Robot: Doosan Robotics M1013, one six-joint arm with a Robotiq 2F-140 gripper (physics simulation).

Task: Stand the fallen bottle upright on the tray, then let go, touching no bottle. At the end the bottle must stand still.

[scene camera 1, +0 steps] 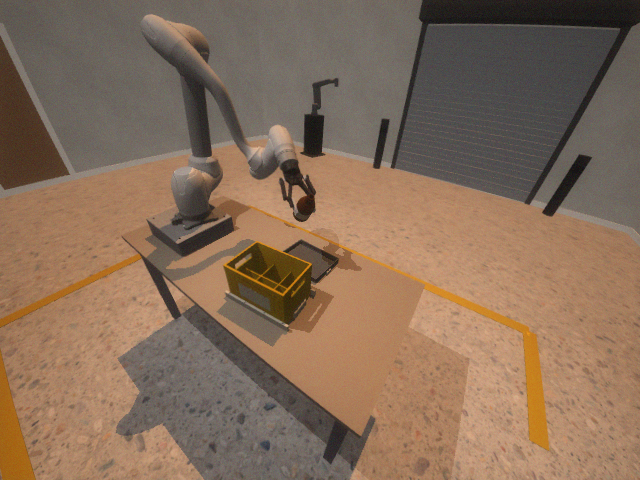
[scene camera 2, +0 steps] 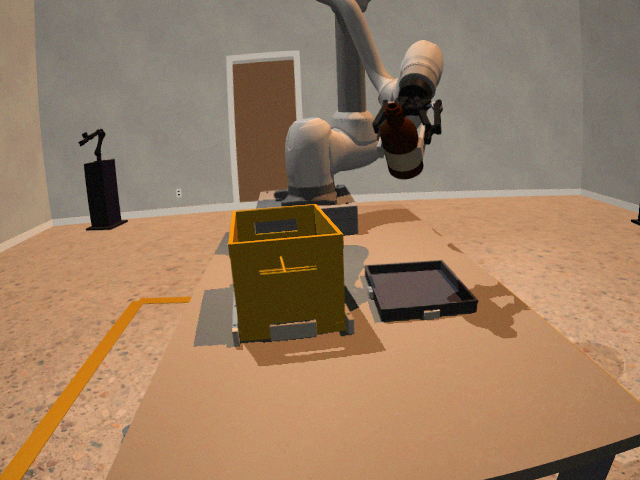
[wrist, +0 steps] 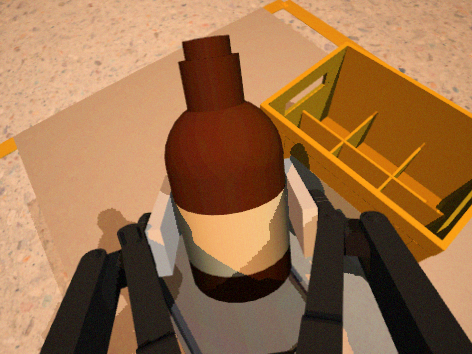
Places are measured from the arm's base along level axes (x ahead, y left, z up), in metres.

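Pixels of known places: gripper, fingertip midpoint: [scene camera 1: 305, 212] [scene camera 2: 399, 152]; arm's base, origin of the base link: [scene camera 1: 196, 217] [scene camera 2: 312, 198].
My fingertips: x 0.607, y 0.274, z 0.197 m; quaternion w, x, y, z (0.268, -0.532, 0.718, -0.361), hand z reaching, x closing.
For each thing: its top centre in the pictures, then the offset to it from my fingertips. "spot": a spot on its surface instead. Level surfaces: height alone.
- black-rimmed tray, surface spot: [wrist: 215, 325] [scene camera 1: 308, 253] spot: 0.289 m down, 0.055 m back, 0.074 m left
- yellow crate, middle of its top: [wrist: 386, 123] [scene camera 2: 279, 220] [scene camera 1: 268, 264] 0.119 m down, 0.055 m ahead, 0.231 m right
- brown table, its level: 0.294 m down
The brown bottle [scene camera 1: 305, 205] [scene camera 2: 400, 142] [wrist: 225, 160] with a cream label is in the air, high above the tray. It is tilted, its neck up and leaning toward scene camera 2, its base lower. My gripper [scene camera 1: 303, 207] [scene camera 2: 401, 153] [wrist: 230, 185] is shut on the bottle, with the light pads on either side of the label. The black-rimmed tray [scene camera 1: 309, 254] [scene camera 2: 413, 286] [wrist: 215, 325] lies flat on the table; in the wrist view the bottle and fingers hide part of it.
A yellow crate [scene camera 1: 292, 304] [scene camera 2: 289, 294] [wrist: 340, 185] with inner dividers stands right beside the tray, between light rails. Both are on the brown table [scene camera 1: 361, 330] [scene camera 2: 361, 403] [wrist: 100, 175]. The arm's grey base [scene camera 1: 193, 235] [scene camera 2: 343, 219] stands at the table's far end.
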